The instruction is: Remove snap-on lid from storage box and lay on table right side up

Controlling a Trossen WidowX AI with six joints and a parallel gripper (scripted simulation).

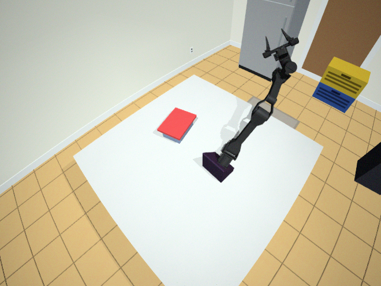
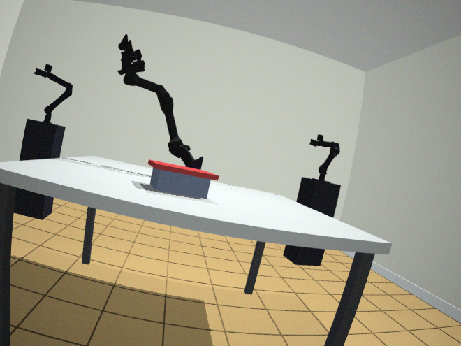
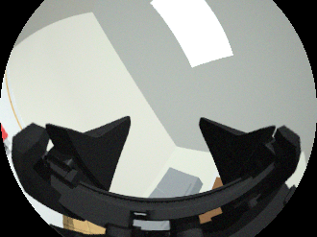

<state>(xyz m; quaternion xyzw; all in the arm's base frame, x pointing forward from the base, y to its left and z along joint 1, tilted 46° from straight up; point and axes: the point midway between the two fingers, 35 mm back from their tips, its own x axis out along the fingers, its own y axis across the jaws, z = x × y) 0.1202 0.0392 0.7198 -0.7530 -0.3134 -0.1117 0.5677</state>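
Right now the red lid is 580 mm below my gripper tip, 390 mm to the left of it and 380 mm ahead of it. Round my gripper tip: blue-grey storage box 630 mm below, 390 mm to the left, 380 mm ahead.
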